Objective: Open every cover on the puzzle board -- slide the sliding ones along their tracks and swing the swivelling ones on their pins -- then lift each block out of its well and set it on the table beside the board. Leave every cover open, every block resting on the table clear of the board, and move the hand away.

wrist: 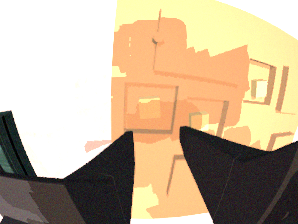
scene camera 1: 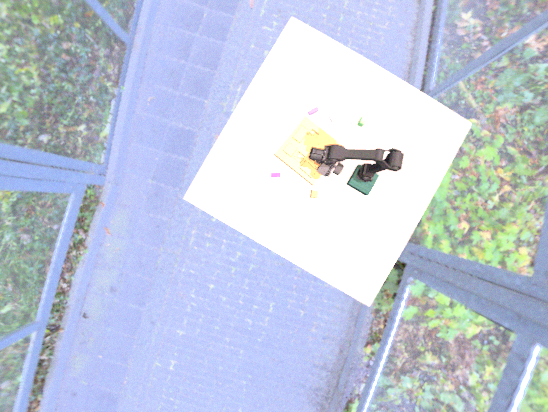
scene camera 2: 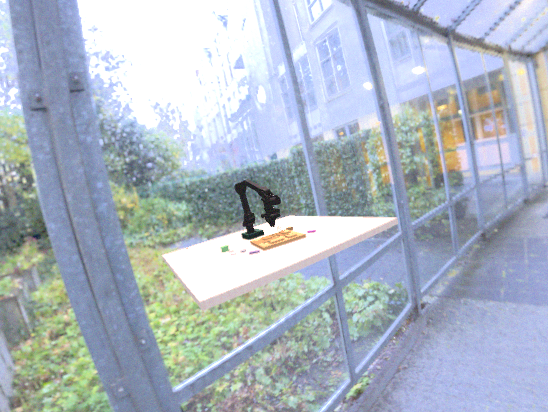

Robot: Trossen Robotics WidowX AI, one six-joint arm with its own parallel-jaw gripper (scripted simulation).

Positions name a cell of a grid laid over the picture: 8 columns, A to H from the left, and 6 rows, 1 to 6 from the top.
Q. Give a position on a puzzle board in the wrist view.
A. At G4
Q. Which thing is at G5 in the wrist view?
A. The gripper.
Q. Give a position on a puzzle board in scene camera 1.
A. At E3
